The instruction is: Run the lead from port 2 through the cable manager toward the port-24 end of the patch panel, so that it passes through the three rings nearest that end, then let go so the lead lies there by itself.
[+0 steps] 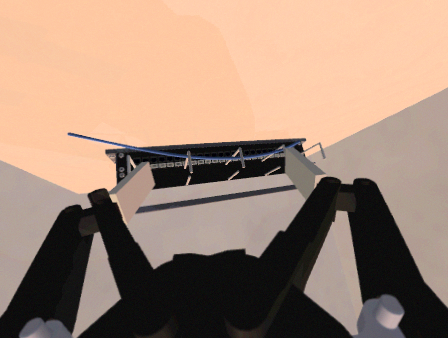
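The blue lead (pixel 100 140) runs from its loose tip at the left, past the left end of the patch panel (pixel 210 175), and along the upper part of the panel to its right end, where it curves in. It crosses near the thin metal rings of the cable manager, among them a middle ring (pixel 189 164) and one to its right (pixel 242 158). Whether it lies inside each ring cannot be told. My gripper (pixel 217 167) is open, its fingers wide apart and not holding the lead. The left finger covers part of the leftmost ring; the right finger covers part of the panel's right side.
A dark rack rail (pixel 215 199) runs below the panel, between the fingers. Another ring (pixel 320 145) sticks out beyond the panel's right end, close to the right finger. A pale orange surface lies behind the panel, with grey areas below and to the right.
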